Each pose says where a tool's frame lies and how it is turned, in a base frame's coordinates. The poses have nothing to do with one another.
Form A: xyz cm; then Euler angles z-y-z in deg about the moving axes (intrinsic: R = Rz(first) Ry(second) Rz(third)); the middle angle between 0 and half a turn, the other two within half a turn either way.
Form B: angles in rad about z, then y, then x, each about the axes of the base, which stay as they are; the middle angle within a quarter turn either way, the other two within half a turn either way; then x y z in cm. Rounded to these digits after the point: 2 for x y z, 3 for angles.
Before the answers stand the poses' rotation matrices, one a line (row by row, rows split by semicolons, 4 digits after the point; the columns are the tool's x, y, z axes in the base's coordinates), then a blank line. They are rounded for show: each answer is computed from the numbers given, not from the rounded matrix.
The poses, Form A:
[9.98 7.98 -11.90 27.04 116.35 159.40]
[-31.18 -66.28 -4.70 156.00 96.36 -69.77]
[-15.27 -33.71 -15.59 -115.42 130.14 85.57]
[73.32 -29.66 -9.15 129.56 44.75 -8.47]
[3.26 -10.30 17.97 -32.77 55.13 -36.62]
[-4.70 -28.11 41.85 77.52 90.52 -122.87]
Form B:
0.2101 0.5646 0.7981; 0.5023 -0.7627 0.4074; 0.8388 0.3153 -0.4439
0.4166 -0.0457 -0.9079; 0.8416 -0.3582 0.4042; -0.3437 -0.9325 -0.1108
0.9219 -0.2061 -0.3281; -0.3830 -0.6137 -0.6905; -0.0590 0.7622 -0.6447
-0.3338 -0.8292 -0.4484; 0.6354 -0.5493 0.5428; -0.6963 -0.1037 0.7102
0.0630 0.7212 0.6899; -0.7499 0.4903 -0.4441; -0.6585 -0.4894 0.5717
0.8211 0.5283 0.2161; -0.1767 -0.1247 0.9763; 0.5427 -0.8399 -0.0091

[-1.215 0.924 -2.399 9.98 7.98 -11.90]
[0.109 -1.138 -1.838 -31.18 -66.28 -4.70]
[0.220 -0.334 2.322 -15.27 -33.71 -15.59]
[1.954 -0.465 -0.653 73.32 -29.66 -9.15]
[-1.484 0.761 0.660 3.26 -10.30 17.97]
[-0.572 0.218 -1.580 -4.70 -28.11 41.85]

